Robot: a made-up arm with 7 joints. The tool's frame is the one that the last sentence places.
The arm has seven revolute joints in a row. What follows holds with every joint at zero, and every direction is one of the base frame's.
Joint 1 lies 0.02 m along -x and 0.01 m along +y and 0.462 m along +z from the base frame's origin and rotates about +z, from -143.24 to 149.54 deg.
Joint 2 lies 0.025 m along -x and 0.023 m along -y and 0.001 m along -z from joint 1 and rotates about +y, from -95.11 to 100.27 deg.
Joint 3 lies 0.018 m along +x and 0.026 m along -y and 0.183 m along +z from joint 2 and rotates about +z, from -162.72 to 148.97 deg.
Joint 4 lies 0.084 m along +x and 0.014 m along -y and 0.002 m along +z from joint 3 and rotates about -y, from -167.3 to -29.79 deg.
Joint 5 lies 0.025 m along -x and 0.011 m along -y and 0.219 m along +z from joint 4 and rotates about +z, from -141.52 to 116.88 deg.
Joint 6 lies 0.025 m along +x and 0.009 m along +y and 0.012 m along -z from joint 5 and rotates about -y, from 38.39 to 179.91 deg.
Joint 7 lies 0.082 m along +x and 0.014 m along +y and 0.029 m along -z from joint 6 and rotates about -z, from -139.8 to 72.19 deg.
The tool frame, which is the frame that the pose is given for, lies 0.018 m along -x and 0.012 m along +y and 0.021 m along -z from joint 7; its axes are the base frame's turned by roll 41.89, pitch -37.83 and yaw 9.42 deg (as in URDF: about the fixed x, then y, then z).
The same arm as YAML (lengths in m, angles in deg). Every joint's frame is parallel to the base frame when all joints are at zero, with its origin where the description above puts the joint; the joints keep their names.
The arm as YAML. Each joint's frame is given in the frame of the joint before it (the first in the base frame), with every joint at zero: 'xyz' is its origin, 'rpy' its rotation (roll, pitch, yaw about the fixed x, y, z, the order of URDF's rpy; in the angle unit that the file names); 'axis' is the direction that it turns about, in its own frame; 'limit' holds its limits. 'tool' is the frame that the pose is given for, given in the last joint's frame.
units:
  length: m
  angle: deg
joints:
  - name: joint 1
    type: revolute
    origin:
      xyz: [-0.02, 0.01, 0.462]
      rpy: [0.0, 0.0, 0.0]
    axis: [0.0, 0.0, 1.0]
    limit:
      lower: -143.24
      upper: 149.54
  - name: joint 2
    type: revolute
    origin:
      xyz: [-0.025, -0.023, -0.001]
      rpy: [0.0, 0.0, 0.0]
    axis: [0.0, 1.0, 0.0]
    limit:
      lower: -95.11
      upper: 100.27
  - name: joint 3
    type: revolute
    origin:
      xyz: [0.018, -0.026, 0.183]
      rpy: [0.0, 0.0, 0.0]
    axis: [0.0, 0.0, 1.0]
    limit:
      lower: -162.72
      upper: 148.97
  - name: joint 4
    type: revolute
    origin:
      xyz: [0.084, -0.014, 0.002]
      rpy: [0.0, 0.0, 0.0]
    axis: [0.0, -1.0, 0.0]
    limit:
      lower: -167.3
      upper: -29.79
  - name: joint 5
    type: revolute
    origin:
      xyz: [-0.025, -0.011, 0.219]
      rpy: [0.0, 0.0, 0.0]
    axis: [0.0, 0.0, 1.0]
    limit:
      lower: -141.52
      upper: 116.88
  - name: joint 6
    type: revolute
    origin:
      xyz: [0.025, 0.009, -0.012]
      rpy: [0.0, 0.0, 0.0]
    axis: [0.0, -1.0, 0.0]
    limit:
      lower: 38.39
      upper: 179.91
  - name: joint 7
    type: revolute
    origin:
      xyz: [0.082, 0.014, -0.029]
      rpy: [0.0, 0.0, 0.0]
    axis: [0.0, 0.0, -1.0]
    limit:
      lower: -139.8
      upper: 72.19
tool:
  origin:
    xyz: [-0.018, 0.012, -0.021]
    rpy: [41.89, -37.83, 9.42]

